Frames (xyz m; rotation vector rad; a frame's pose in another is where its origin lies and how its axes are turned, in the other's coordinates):
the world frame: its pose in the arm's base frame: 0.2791 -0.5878 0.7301 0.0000 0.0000 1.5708
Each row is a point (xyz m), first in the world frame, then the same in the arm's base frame.
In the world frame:
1: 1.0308 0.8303 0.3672
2: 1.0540 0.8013 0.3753
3: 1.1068 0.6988 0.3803
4: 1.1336 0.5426 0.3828
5: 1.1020 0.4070 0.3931
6: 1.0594 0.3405 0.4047
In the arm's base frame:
1: -0.5512 0.4430 1.0973
2: -0.5222 0.4662 1.1054
3: -0.4197 0.5190 1.1104
4: -0.2635 0.5458 1.1129
5: -0.1279 0.5142 1.1232
6: -0.0614 0.4716 1.1348

